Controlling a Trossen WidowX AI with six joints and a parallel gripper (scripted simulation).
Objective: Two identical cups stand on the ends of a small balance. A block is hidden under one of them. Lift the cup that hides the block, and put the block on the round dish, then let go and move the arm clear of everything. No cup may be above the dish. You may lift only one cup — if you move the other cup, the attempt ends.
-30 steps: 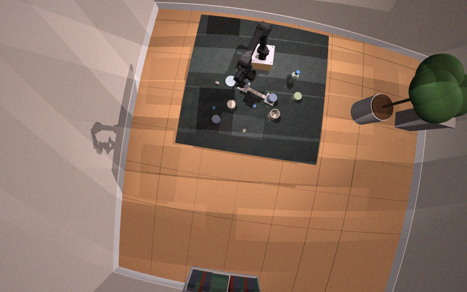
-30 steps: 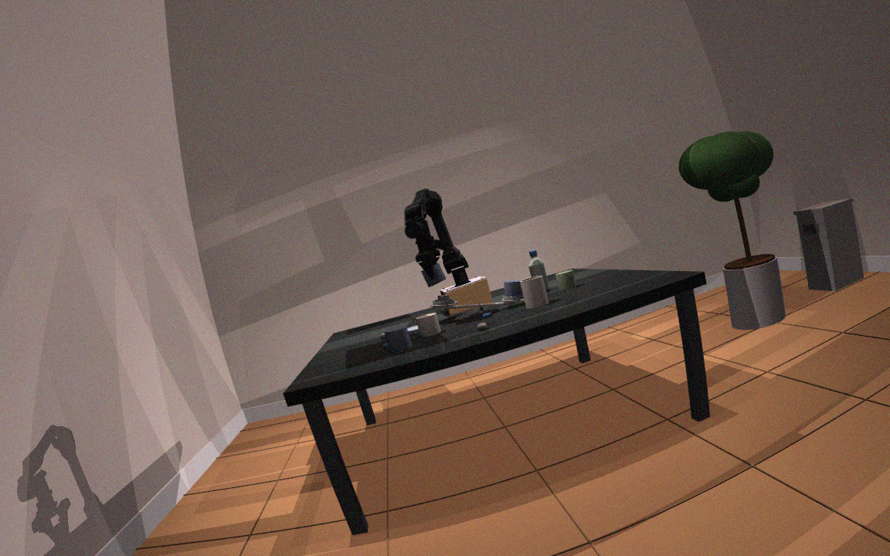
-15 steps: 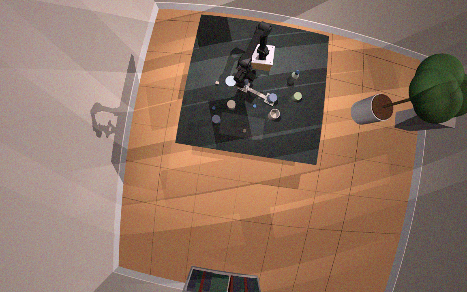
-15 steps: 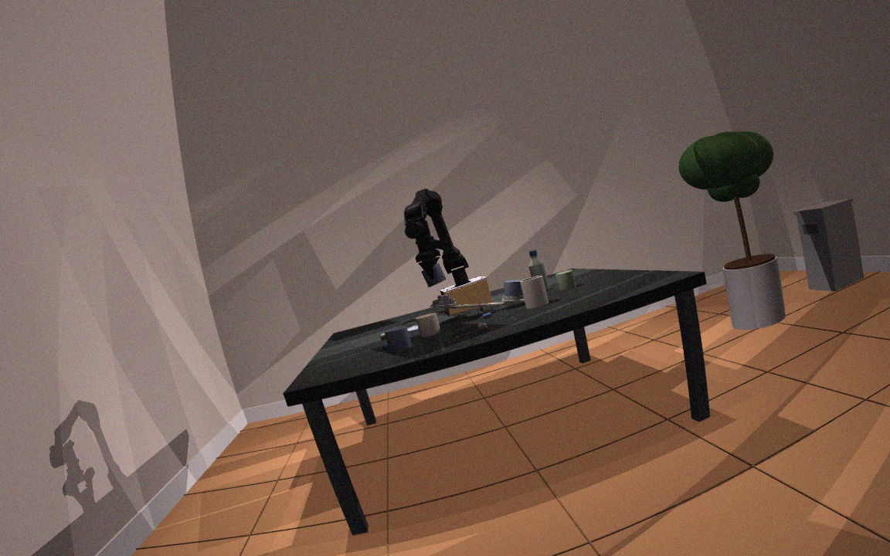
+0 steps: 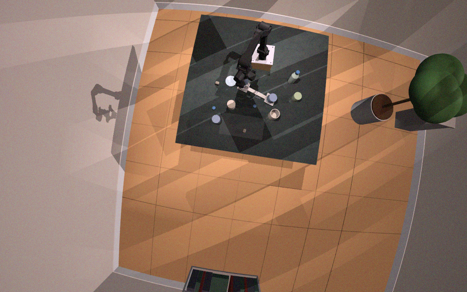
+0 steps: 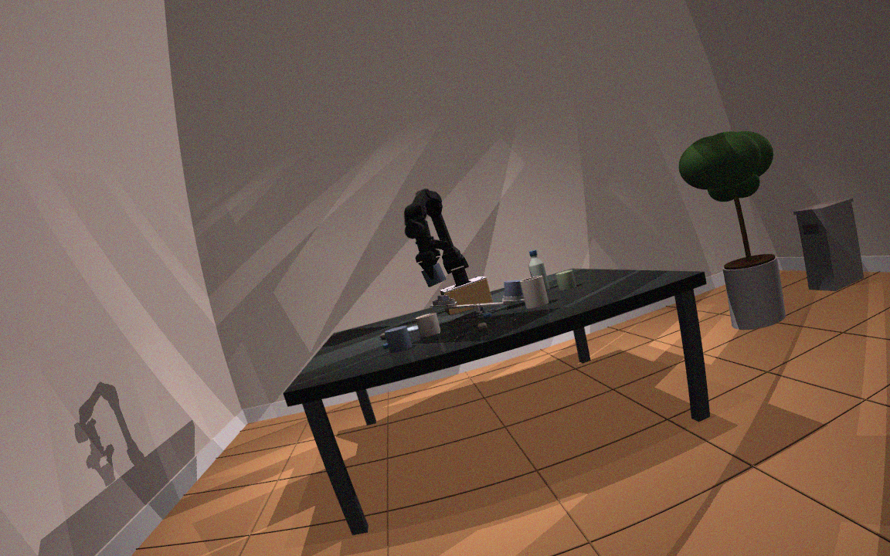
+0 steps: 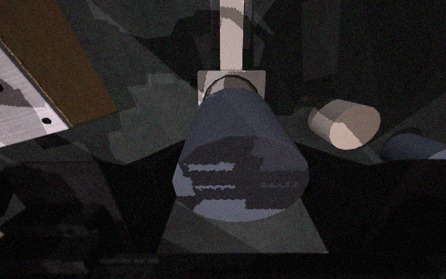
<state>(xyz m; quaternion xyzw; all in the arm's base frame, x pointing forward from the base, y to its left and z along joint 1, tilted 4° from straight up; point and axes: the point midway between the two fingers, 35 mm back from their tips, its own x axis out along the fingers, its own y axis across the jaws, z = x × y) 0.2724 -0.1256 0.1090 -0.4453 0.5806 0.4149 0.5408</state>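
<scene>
My gripper tip is now 10 mm to the right of the grey block and 80 mm above it. Round my gripper tip: round grey dish (60 mm behind, 110 mm to the right, 170 mm below); cream cup (190 mm ahead, 70 mm to the right, 130 mm below); balance beam (40 mm ahead, 130 mm to the left, 130 mm below).
</scene>
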